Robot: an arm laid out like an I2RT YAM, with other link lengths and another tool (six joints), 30 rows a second.
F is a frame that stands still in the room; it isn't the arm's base.
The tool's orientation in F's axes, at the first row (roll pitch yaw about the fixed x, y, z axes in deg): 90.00, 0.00, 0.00
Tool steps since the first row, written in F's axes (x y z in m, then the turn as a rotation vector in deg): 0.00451, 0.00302, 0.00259, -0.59, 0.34, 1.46; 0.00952, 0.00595, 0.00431, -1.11, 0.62, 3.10; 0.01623, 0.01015, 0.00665, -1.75, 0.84, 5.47; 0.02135, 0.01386, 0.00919, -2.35, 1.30, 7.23; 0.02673, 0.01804, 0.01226, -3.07, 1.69, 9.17; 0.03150, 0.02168, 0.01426, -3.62, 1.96, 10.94; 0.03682, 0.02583, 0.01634, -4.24, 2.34, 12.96; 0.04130, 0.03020, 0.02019, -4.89, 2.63, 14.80; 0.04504, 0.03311, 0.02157, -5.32, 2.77, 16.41; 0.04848, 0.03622, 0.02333, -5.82, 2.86, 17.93; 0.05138, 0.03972, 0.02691, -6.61, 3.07, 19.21; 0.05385, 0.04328, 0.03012, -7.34, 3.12, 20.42
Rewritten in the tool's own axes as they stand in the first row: 0.00451, 0.00259, -0.00302, -0.59, 1.46, -0.34; 0.00952, 0.00431, -0.00595, -1.11, 3.10, -0.62; 0.01623, 0.00665, -0.01015, -1.75, 5.47, -0.84; 0.02135, 0.00919, -0.01386, -2.35, 7.23, -1.30; 0.02673, 0.01226, -0.01804, -3.07, 9.17, -1.69; 0.03150, 0.01426, -0.02168, -3.62, 10.94, -1.96; 0.03682, 0.01634, -0.02583, -4.24, 12.96, -2.34; 0.04130, 0.02019, -0.03020, -4.89, 14.80, -2.63; 0.04504, 0.02157, -0.03311, -5.32, 16.41, -2.77; 0.04848, 0.02333, -0.03622, -5.82, 17.93, -2.86; 0.05138, 0.02691, -0.03972, -6.61, 19.21, -3.07; 0.05385, 0.03012, -0.04328, -7.34, 20.42, -3.12
